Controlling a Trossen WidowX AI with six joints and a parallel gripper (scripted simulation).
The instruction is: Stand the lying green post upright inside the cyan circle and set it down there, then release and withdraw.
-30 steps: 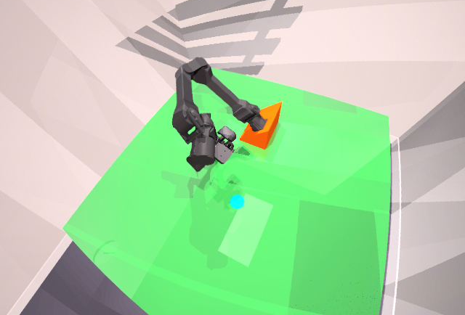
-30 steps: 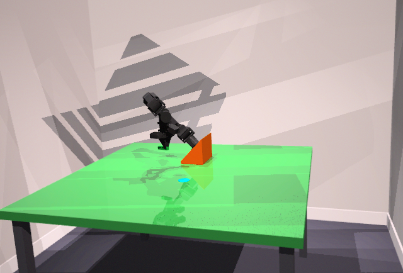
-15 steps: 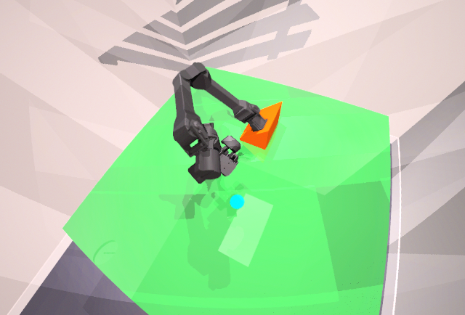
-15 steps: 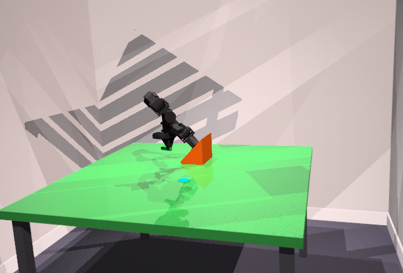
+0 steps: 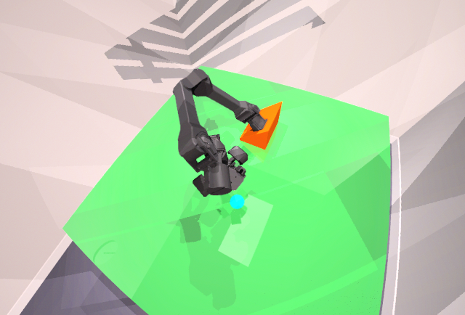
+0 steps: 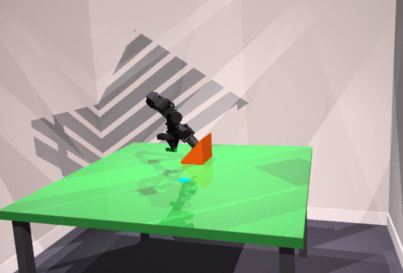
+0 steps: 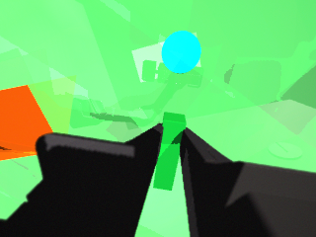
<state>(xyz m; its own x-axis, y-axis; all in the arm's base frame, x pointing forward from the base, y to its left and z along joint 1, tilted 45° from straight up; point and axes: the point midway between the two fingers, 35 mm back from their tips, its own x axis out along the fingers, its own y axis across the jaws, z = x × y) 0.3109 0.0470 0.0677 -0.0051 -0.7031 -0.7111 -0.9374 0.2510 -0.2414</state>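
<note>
My gripper tip is 2 cm short of the cyan circle, 5 cm to the right of it and 15 cm above it. From my gripper tip the other things lie so: green post (1 cm behind, 2 cm to the right).
</note>
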